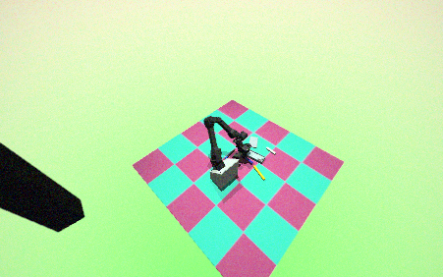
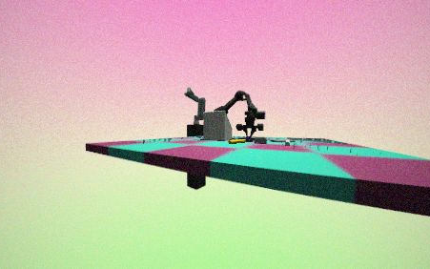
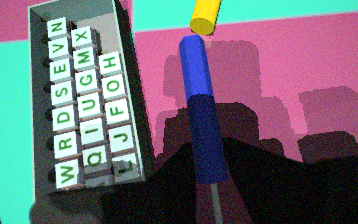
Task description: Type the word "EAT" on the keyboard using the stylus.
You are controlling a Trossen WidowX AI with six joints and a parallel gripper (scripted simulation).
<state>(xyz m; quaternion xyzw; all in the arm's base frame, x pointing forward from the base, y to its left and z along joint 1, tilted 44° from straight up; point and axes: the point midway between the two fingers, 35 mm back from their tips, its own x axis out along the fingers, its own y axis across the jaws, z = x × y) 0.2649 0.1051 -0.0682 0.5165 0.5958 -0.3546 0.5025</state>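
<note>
Now: gripper tip 1 cm to the right of the blue stylus. Also, from my gripper tip: yellow rod (17 cm to the right, 1 cm below); then white piece (25 cm ahead, 7 cm to the right, 1 cm below).
</note>
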